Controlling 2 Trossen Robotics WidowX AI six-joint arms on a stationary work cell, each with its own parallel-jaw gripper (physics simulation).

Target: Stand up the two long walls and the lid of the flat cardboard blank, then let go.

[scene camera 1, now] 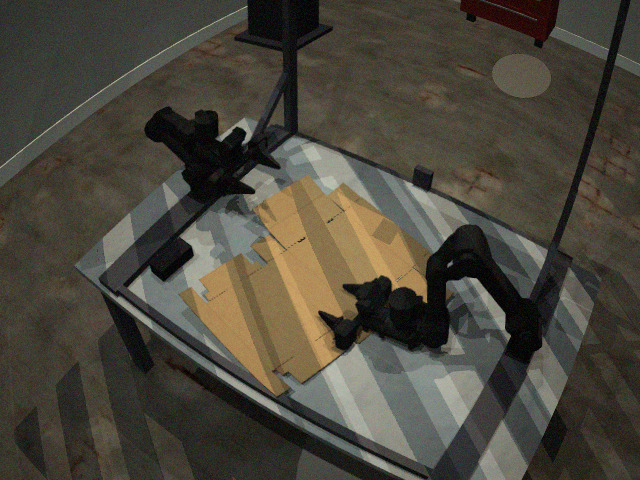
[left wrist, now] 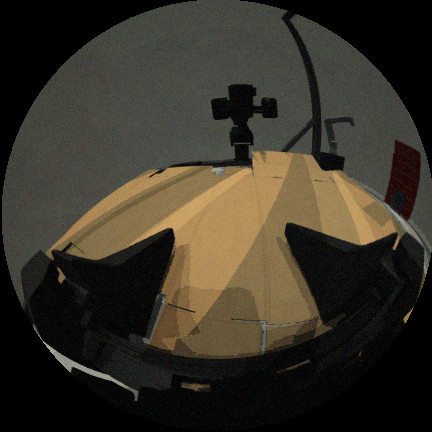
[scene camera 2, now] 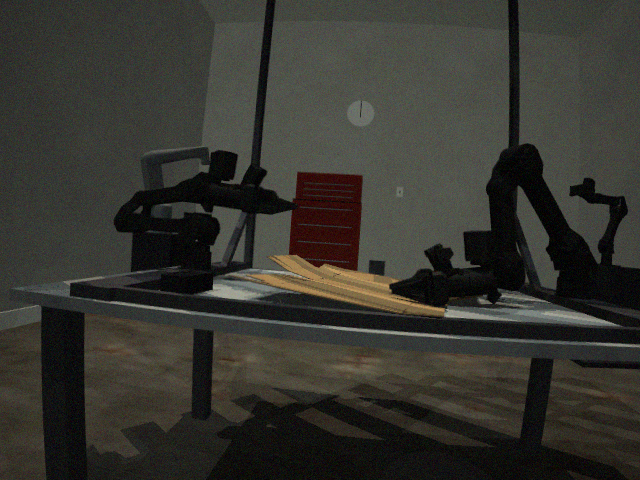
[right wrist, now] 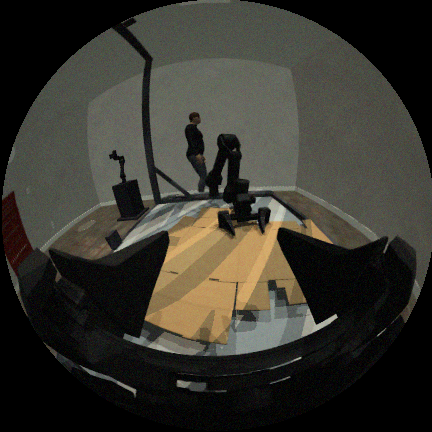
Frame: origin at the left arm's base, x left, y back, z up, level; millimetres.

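Seen in the pictures: left gripper, fingertip midpoint: [scene camera 1: 331, 298] [left wrist: 230, 231] [scene camera 2: 390, 288] [right wrist: 249, 233]; right gripper, fingertip midpoint: [scene camera 1: 267, 179] [left wrist: 253, 101] [scene camera 2: 294, 205] [right wrist: 224, 234]; left arm's base, link origin: [scene camera 1: 520, 349] [scene camera 2: 572, 297] [right wrist: 213, 194]; right arm's base, link origin: [scene camera 1: 202, 193] [left wrist: 241, 159] [scene camera 2: 194, 269].
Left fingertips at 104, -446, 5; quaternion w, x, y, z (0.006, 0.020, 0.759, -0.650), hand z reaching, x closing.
Pixels of each thing's top centre, then the offset from my left fingertips to it, as dx, dy, dz.
- black block, top centre: [scene camera 2: 188, 272] [scene camera 1: 170, 254] [left wrist: 184, 162] +116, -381, +11
- smaller dark block, top centre: [scene camera 1: 423, 169] [scene camera 2: 377, 260] [right wrist: 110, 232] -473, -11, +33
The cardboard blank [scene camera 1: 302, 268] [scene camera 2: 356, 295] [left wrist: 225, 260] [right wrist: 200, 260] lies spread out on the table, its long walls and lid not upright. In scene camera 2 its left-hand ends rise a little off the table top. My left gripper [scene camera 1: 331, 299] [scene camera 2: 393, 287] [left wrist: 230, 231] [right wrist: 249, 233] is open and empty, low over the blank's right-hand part in scene camera 1. My right gripper [scene camera 1: 266, 179] [scene camera 2: 295, 205] [left wrist: 253, 101] is open and empty, in the air beyond the blank's upper left edge in scene camera 1. The left gripper and its arm hide part of the blank there.
A black block [scene camera 1: 171, 258] [scene camera 2: 187, 281] sits at the table's left side. A smaller dark block [scene camera 1: 422, 177] stands at the far edge. Dark frame posts [scene camera 1: 290, 93] [scene camera 2: 513, 77] rise at the table. A red cabinet [scene camera 1: 509, 14] [scene camera 2: 325, 227] and a person [right wrist: 194, 142] are beyond.
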